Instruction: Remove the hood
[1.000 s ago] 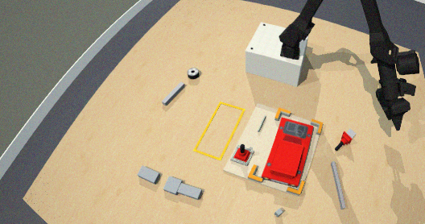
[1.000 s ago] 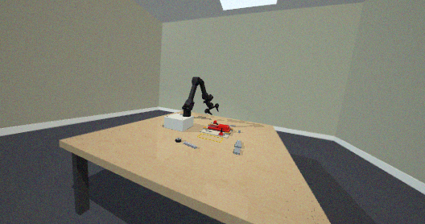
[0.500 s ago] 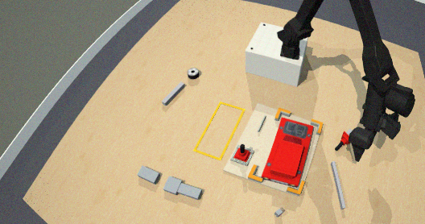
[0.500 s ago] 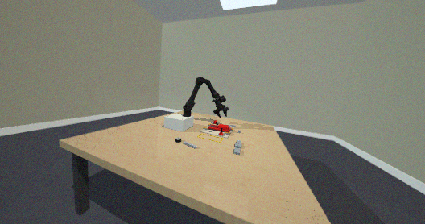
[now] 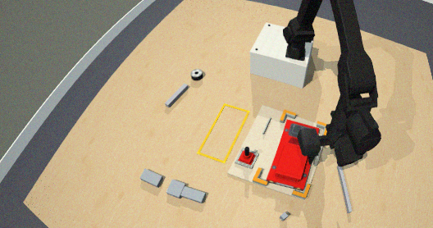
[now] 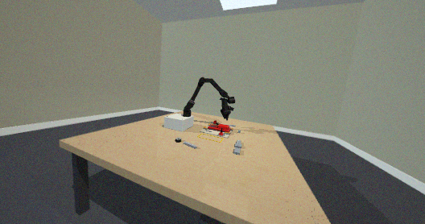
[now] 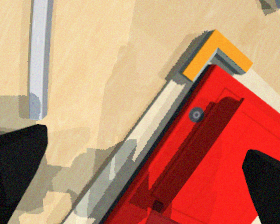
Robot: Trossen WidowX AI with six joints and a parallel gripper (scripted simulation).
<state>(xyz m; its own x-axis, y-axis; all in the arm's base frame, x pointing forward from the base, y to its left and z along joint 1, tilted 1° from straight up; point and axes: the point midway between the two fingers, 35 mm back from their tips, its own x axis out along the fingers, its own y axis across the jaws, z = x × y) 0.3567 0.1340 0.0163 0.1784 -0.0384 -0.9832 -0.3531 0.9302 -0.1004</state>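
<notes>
Right now the red hood is 1 cm behind my gripper tip, 8 cm to the right of it and 5 cm below it. The rest, counted from my gripper tip: black wheel (27 cm behind, 45 cm to the right, 8 cm below).
</notes>
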